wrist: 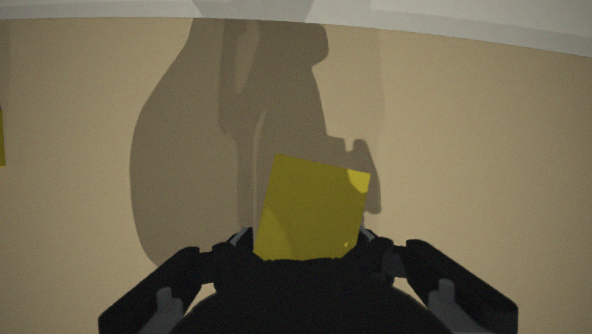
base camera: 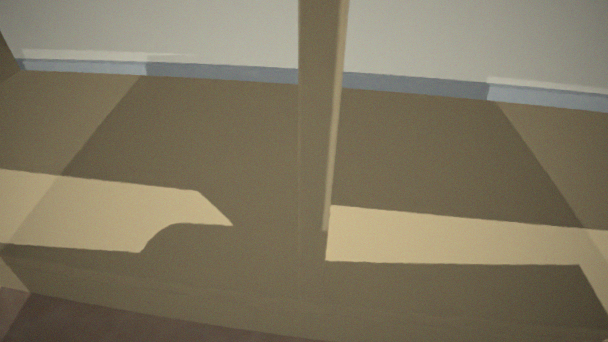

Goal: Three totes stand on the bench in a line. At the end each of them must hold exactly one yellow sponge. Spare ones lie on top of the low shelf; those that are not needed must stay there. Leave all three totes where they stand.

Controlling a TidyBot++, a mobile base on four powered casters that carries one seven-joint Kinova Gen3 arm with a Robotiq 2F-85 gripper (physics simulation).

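Frame: origin at the arm's base, x ahead, y left, z up, level; metres.
Seen in the pictures: gripper, fingertip midpoint: [wrist: 301,236].
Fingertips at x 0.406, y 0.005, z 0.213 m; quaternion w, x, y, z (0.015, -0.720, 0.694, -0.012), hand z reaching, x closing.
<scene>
A point is followed by its place in that frame.
A yellow sponge [wrist: 312,210] @(x 0.437, y -0.002, z 0.258 m) lies on the shelf's tan top [wrist: 475,150] @(x 0.482, y -0.156, z 0.213 m) in the wrist view, turned slightly, its near end hidden by the gripper's dark body. My gripper [wrist: 301,236] @(x 0.406, y 0.005, z 0.213 m) is open, its fingertips to the left and right of the sponge's near part. How far they are above the shelf top is hard to tell. A sliver of a second yellow sponge [wrist: 2,140] @(x 0.496, y 0.321, z 0.214 m) shows at the left edge of the wrist view. The base camera shows the low shelf's tan boards, with an upright divider [base camera: 320,125] @(x 0.239, y -0.006, z -0.142 m) in the middle. The totes do not show in either view.
A pale wall [base camera: 450,40] @(x 0.629, y -0.214, z -0.243 m) [wrist: 475,15] @(x 0.631, y -0.184, z 0.202 m) stands behind the shelf, with a blue-grey strip [base camera: 220,72] @(x 0.644, y 0.158, z -0.316 m) along its foot in the base view. Reddish-brown floor [base camera: 100,320] @(x 0.244, y 0.212, z -0.397 m) shows at the lower left there. Shadows of the arm and gripper fall across the shelf top.
</scene>
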